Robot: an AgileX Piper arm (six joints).
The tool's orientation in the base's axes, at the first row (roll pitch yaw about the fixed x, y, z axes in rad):
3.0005 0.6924 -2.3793
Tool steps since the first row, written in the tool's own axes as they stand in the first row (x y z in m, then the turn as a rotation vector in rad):
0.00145 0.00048 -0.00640 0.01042 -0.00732 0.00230
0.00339 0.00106 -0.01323 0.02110 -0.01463 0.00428
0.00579 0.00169 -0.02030 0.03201 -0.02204 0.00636
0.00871 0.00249 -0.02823 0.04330 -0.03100 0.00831
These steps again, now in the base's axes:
-0.00347 -0.00390 0.00400 0.00051 -0.00909 -0.00920
-0.00744 -0.00823 0.00803 0.00075 -0.01848 -0.01832
-0.01180 -0.01290 0.01196 0.00097 -0.02801 -0.02767
-0.01688 -0.01819 0.01622 0.00209 -0.03882 -0.03733

